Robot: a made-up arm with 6 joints. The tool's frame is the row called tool. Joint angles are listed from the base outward.
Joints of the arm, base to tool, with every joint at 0 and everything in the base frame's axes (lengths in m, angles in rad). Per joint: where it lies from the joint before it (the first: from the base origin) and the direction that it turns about. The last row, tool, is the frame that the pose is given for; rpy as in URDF.
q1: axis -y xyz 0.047 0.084 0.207
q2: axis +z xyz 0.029 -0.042 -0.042
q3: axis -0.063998 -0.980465 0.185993 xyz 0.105 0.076 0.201
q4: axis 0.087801 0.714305 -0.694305 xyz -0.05 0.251 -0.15
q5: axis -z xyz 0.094 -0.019 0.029
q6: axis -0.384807 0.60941 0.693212 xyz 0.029 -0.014 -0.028
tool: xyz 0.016 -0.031 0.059 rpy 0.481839 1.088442 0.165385
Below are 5 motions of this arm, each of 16 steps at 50 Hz.
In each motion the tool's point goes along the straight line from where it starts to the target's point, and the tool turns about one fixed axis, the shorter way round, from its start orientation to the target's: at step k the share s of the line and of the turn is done. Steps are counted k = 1, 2, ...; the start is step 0. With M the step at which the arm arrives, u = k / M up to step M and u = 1 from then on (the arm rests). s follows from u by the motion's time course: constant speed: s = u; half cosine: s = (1 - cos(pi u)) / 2; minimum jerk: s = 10 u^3 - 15 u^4 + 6 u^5.
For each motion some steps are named. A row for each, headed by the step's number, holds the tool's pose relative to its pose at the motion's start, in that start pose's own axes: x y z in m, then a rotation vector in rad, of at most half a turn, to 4 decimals.
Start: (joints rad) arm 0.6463 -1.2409 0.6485 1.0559 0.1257 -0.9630
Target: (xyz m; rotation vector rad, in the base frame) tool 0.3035 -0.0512 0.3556 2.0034 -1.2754 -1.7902
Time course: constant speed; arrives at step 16
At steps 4, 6, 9, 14, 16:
4: 0.0070 -0.0031 -0.0066 0.0453 -0.0585 0.0176
6: 0.0105 -0.0046 -0.0099 0.0679 -0.0877 0.0263
9: 0.0157 -0.0069 -0.0149 0.1018 -0.1315 0.0395
14: 0.0245 -0.0107 -0.0231 0.1584 -0.2046 0.0614
16: 0.0280 -0.0122 -0.0264 0.1810 -0.2338 0.0702

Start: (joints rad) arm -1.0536 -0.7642 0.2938 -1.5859 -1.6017 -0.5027
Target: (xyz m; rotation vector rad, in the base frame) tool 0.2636 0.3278 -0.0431 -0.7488 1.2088 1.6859
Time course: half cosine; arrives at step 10
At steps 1, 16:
1: 0.0007 0.0005 -0.0003 0.0010 -0.0019 0.0018
16: 0.0280 0.0202 -0.0103 0.0409 -0.0776 0.0734

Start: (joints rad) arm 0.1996 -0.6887 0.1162 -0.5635 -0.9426 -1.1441
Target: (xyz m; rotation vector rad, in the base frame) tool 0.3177 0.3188 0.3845 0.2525 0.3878 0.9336
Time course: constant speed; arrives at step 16
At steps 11, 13, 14, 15, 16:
11: -0.0105 0.0963 -0.0526 -0.1515 0.3828 0.3201
13: -0.0124 0.1138 -0.0621 -0.1791 0.4524 0.3783
14: -0.0133 0.1225 -0.0669 -0.1929 0.4872 0.4074
15: -0.0143 0.1313 -0.0717 -0.2066 0.5220 0.4365
16: -0.0152 0.1400 -0.0765 -0.2204 0.5568 0.4656

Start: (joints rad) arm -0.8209 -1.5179 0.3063 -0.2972 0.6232 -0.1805
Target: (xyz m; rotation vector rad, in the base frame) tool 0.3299 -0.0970 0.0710 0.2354 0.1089 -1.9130
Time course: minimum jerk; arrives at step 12
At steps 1, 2, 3, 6, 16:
1: 0.0000 0.0000 0.0001 0.0009 -0.0002 0.0003
2: -0.0003 -0.0001 0.0007 0.0060 -0.0011 0.0020
3: -0.0007 -0.0002 0.0020 0.0175 -0.0033 0.0058
6: -0.0036 -0.0012 0.0095 0.0847 -0.0158 0.0281
16: -0.0072 -0.0023 0.0189 0.1694 -0.0317 0.0563

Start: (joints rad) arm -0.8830 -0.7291 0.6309 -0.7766 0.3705 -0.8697
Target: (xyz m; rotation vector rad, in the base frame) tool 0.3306 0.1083 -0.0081 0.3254 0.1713 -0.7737
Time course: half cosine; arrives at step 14
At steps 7, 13, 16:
7: 0.0180 -0.0310 0.0063 -0.0705 -0.0263 -0.1748
13: 0.0356 -0.0612 0.0125 -0.1392 -0.0520 -0.3453
16: 0.0361 -0.0620 0.0127 -0.1409 -0.0526 -0.3497

